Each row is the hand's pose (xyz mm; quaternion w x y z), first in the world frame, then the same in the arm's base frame.
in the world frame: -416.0 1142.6 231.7 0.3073 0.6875 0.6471 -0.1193
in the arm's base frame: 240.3 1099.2 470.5 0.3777 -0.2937 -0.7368 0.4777
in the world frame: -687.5 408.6 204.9 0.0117 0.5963 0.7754 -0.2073
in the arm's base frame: 237.1 316.1 467.5 0.6362 -0.1159 -0.5904 0.4829
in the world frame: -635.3 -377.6 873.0 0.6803 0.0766 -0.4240 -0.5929
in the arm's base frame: 847.5 -380.6 10.2 0.8096 -0.2653 0.3430 -0.3957
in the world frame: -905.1 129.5 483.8 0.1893 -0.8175 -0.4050 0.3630
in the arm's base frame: 541.6 -12.8 512.8 0.4868 -0.1543 -0.2549 0.8211
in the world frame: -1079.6 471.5 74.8 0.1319 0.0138 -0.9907 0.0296
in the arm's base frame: 190.4 233.3 874.4 0.8334 0.1716 -0.5151 -0.1033
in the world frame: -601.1 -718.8 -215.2 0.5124 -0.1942 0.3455 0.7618
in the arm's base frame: -239.1 -721.6 78.4 0.0165 -0.4847 -0.4834 -0.7287
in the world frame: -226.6 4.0 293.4 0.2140 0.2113 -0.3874 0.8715
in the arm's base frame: 214.8 102.1 -113.6 0.2929 0.8727 -0.1623 0.3553
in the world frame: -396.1 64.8 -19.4 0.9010 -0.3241 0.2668 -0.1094
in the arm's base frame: -55.1 89.8 125.7 0.4097 -0.2017 0.8276 0.3265
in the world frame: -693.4 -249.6 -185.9 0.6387 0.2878 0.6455 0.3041
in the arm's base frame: -172.2 -314.0 321.2 0.1725 -0.4125 -0.8848 -0.1311
